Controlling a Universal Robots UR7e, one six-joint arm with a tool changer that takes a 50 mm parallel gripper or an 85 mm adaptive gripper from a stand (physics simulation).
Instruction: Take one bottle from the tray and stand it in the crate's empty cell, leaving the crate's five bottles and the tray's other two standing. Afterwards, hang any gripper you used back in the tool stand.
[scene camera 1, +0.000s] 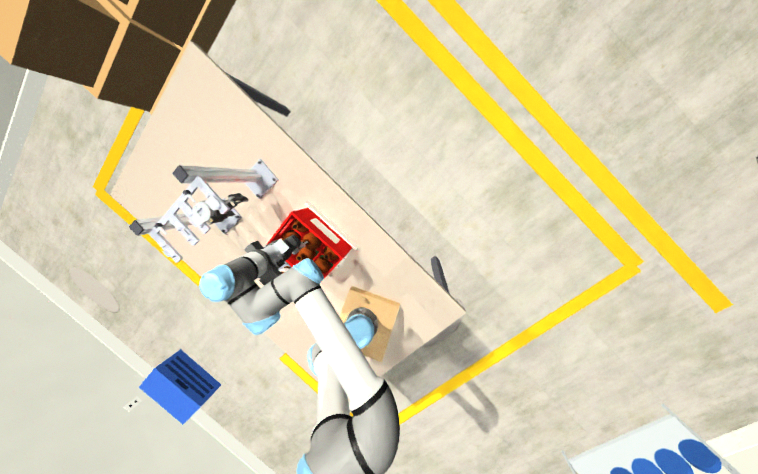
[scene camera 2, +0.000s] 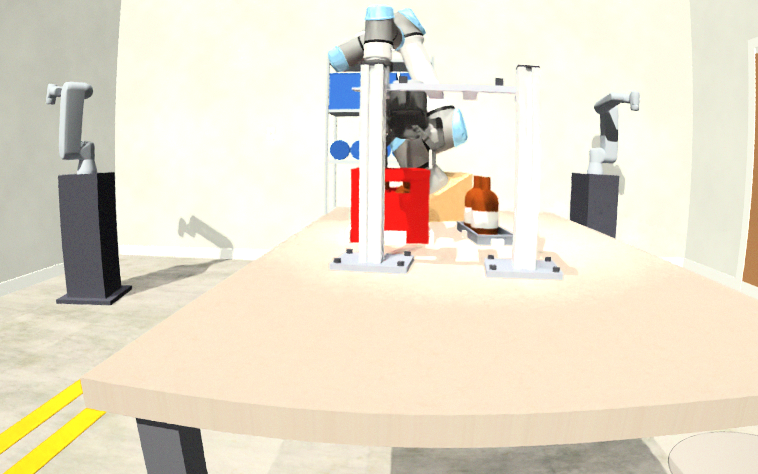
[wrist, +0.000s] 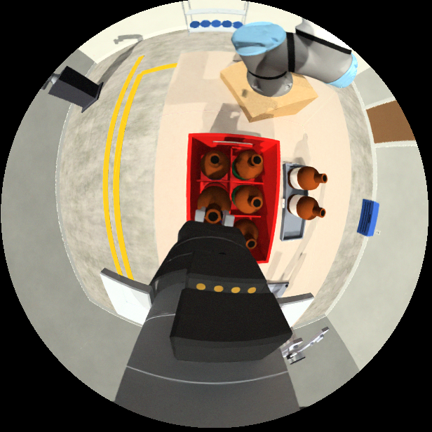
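My gripper (wrist: 214, 217) is shut on the neck of an upright brown bottle (wrist: 213, 197), over the left column of the red crate (scene camera 1: 339, 247) (scene camera 2: 413, 209) (wrist: 274, 200). The gripper hides the crate's near left part, so I cannot tell exactly which cell is under the bottle or how deep its base is. Other brown bottles stand in the crate: far left (wrist: 215, 167), far right (wrist: 246, 167), middle right (wrist: 245, 199) and near right (wrist: 247, 231). Two white-labelled bottles (wrist: 302, 178) (wrist: 301, 207) stand in the grey tray (scene camera 2: 491, 239) (wrist: 292, 230) right of the crate.
The tool stand (scene camera 1: 220, 174) (scene camera 2: 371, 167) rises at the near side of the crate, with a black gripper (scene camera 1: 226, 212) hanging in it. The arm's base sits on a wooden block (scene camera 1: 386, 307) (scene camera 2: 451, 201) (wrist: 237, 82) beyond the crate.
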